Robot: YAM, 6 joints.
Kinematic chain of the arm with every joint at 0, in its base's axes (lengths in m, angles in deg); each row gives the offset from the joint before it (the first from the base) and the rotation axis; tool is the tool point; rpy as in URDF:
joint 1: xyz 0 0 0.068 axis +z
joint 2: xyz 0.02 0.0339 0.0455 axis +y
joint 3: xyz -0.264 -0.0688 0 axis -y
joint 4: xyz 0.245 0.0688 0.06 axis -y
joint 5: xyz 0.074 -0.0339 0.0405 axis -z
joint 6: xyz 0.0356 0 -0.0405 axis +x
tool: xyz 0 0 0 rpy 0 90 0
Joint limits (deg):
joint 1: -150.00..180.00
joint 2: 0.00..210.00
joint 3: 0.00..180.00
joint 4: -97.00..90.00
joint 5: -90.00..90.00
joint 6: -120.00..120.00
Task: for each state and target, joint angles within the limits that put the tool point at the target. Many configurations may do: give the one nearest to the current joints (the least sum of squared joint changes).
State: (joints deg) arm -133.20 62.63 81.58 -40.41 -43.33 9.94
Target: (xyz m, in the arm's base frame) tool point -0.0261 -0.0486 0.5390
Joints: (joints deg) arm -142.10 44.71 93.13 -38.99 -38.82 9.94
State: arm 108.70 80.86 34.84 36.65 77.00 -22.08
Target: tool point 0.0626 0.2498 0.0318
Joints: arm 83.50 118.01 29.22 31.75 72.40 -22.08
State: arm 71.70 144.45 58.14 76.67 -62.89 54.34
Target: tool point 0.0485 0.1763 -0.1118
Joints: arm 64.58 164.12 29.11 69.31 -63.53 54.34
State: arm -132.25 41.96 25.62 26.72 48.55 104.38
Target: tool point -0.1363 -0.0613 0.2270
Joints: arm -144.84 34.31 11.85 24.18 52.85 104.38
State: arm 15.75 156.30 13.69 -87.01 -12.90 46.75
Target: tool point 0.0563 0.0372 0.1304
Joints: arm 23.39 108.32 20.84 -97.00 -19.35 46.75
